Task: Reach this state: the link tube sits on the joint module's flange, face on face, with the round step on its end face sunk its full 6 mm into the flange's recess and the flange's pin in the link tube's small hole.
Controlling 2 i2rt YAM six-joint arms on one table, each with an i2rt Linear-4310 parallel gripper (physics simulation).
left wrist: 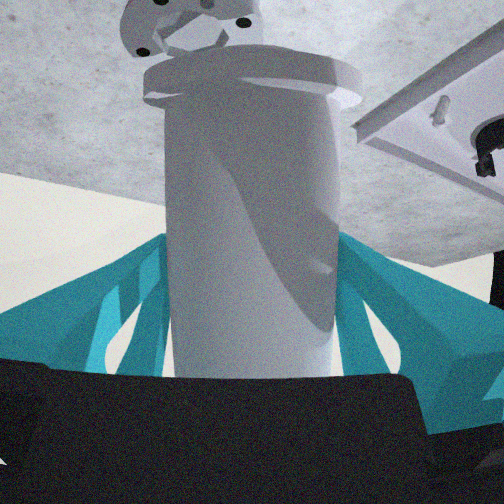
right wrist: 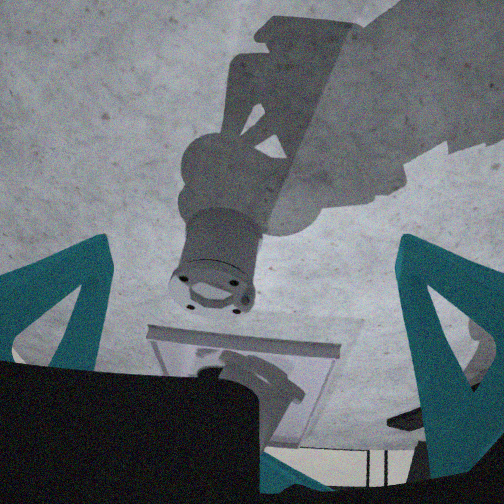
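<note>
In the left wrist view my left gripper point(left wrist: 250, 300) is shut on the link tube point(left wrist: 250, 215), a grey cylinder with a wide collar point(left wrist: 250, 70) at its far end. Just past the collar lies the joint module's round flange point(left wrist: 185, 25), with dark bolt holes and a recess. I cannot tell the gap between them. In the right wrist view my right gripper point(right wrist: 252, 240) is open and empty. The joint module point(right wrist: 215, 250) lies on the table between and beyond its fingers, its flange face point(right wrist: 212, 292) turned towards me. The tube's collar point(right wrist: 265, 380) shows low in that view.
A pale square plate point(left wrist: 440, 130) with a small peg stands right of the tube. It also shows in the right wrist view point(right wrist: 245, 360), between the module's flange and the tube's collar. Arm shadows fall across the grey table. The table's edge runs near the tube.
</note>
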